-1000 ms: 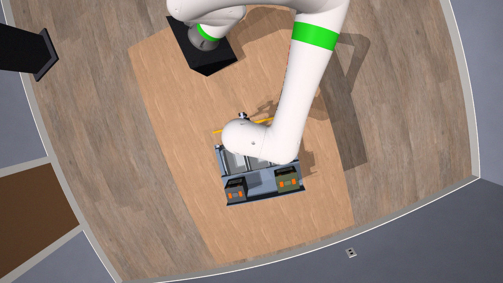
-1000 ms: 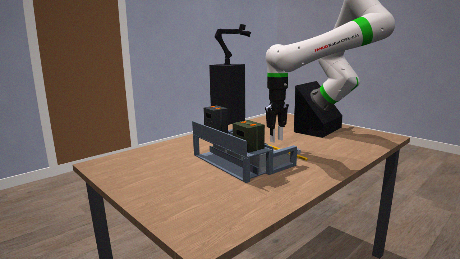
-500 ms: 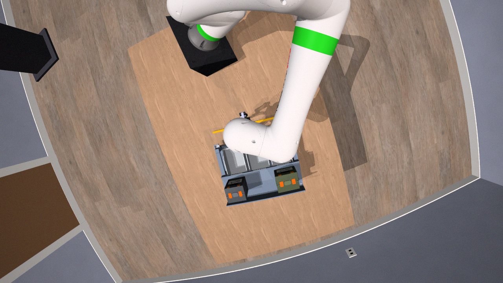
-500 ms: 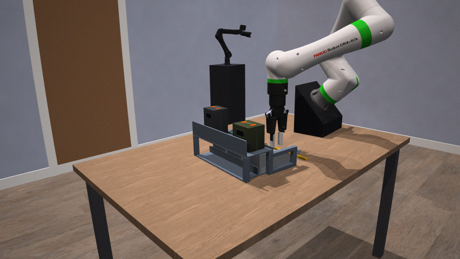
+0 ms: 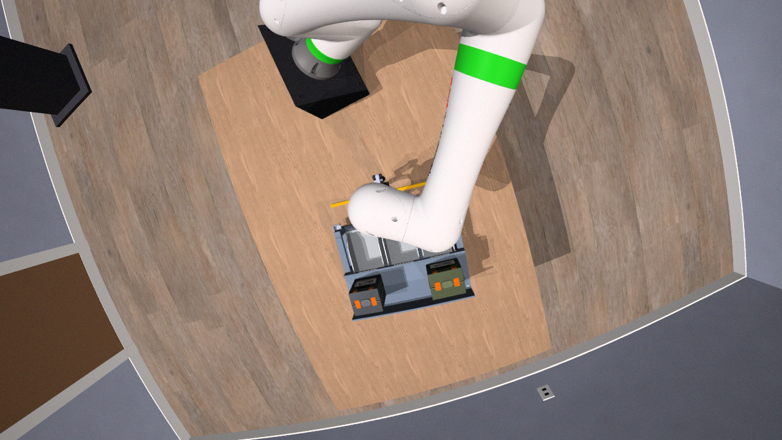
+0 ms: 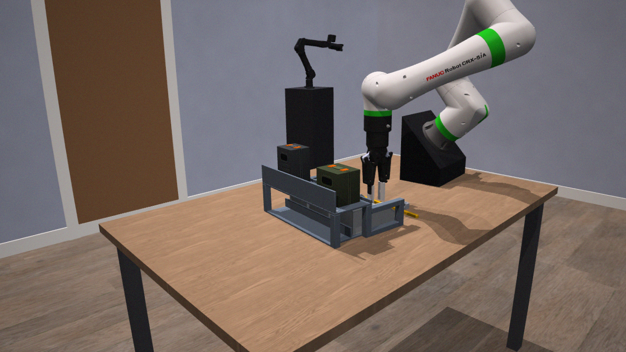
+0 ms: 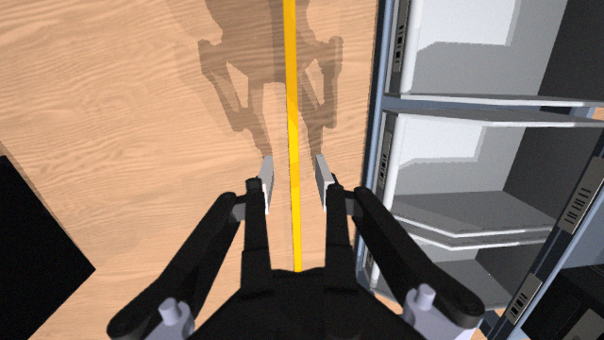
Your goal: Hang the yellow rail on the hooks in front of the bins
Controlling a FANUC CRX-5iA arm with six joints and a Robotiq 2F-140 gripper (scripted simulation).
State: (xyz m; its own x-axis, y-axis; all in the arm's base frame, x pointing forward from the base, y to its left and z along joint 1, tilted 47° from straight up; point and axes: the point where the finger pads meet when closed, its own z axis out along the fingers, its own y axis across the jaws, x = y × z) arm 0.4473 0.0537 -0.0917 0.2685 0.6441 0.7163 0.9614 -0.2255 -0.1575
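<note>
My gripper is now 3 cm above the yellow rail. Also, from my hand: black box 23 cm ahead, 18 cm to the right, 12 cm above; green box 29 cm ahead, 11 cm above, 4 cm to the left.
</note>
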